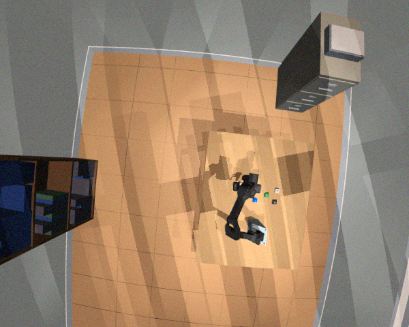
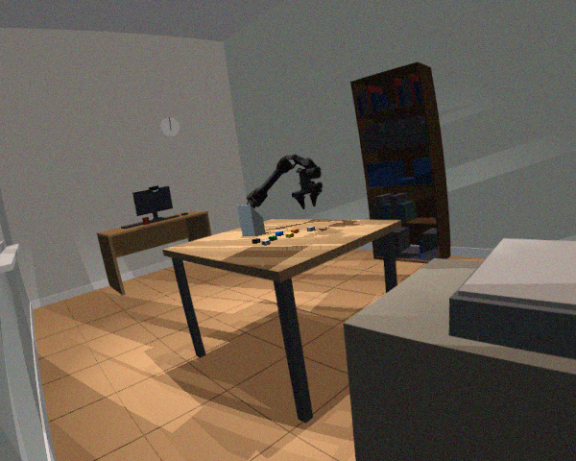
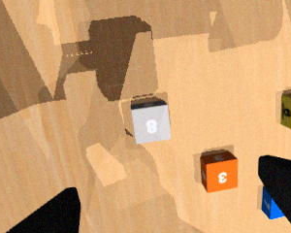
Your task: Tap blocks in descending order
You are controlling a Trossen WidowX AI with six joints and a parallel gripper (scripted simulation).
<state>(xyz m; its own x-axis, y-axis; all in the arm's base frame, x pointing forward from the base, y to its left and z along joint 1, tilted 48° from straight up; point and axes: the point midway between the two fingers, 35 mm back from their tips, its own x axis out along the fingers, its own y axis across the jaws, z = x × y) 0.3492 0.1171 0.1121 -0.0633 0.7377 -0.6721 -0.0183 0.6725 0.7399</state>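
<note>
Now: the white block 2 cm behind my gripper tip, 31 cm to the right of it and 12 cm below it. The rest, counted from my gripper tip: orange block (7 cm behind, 7 cm to the right, 12 cm below); grey block (1 cm behind, 12 cm below); yellow block (2 cm behind, 16 cm to the right, 12 cm below).
</note>
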